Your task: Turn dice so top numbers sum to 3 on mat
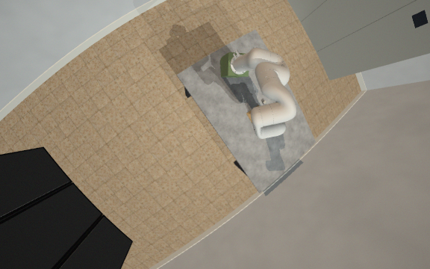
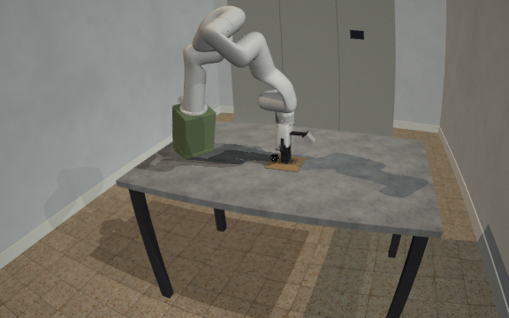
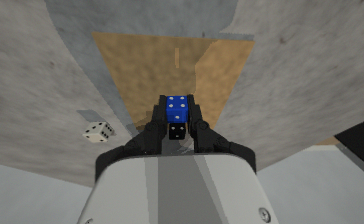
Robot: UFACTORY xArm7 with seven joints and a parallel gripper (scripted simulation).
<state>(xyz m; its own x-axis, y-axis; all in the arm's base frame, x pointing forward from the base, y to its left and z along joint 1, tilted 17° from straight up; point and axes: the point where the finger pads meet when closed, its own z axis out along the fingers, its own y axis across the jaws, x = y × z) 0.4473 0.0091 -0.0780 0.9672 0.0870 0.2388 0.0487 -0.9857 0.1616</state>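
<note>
My hand is 1 cm above the blue die. From my hand the other things lie so: tan mat: 3 cm below; then white die: 6 cm behind, 13 cm to the left, 2 cm below; then black die: 5 cm behind, 1 cm below.
</note>
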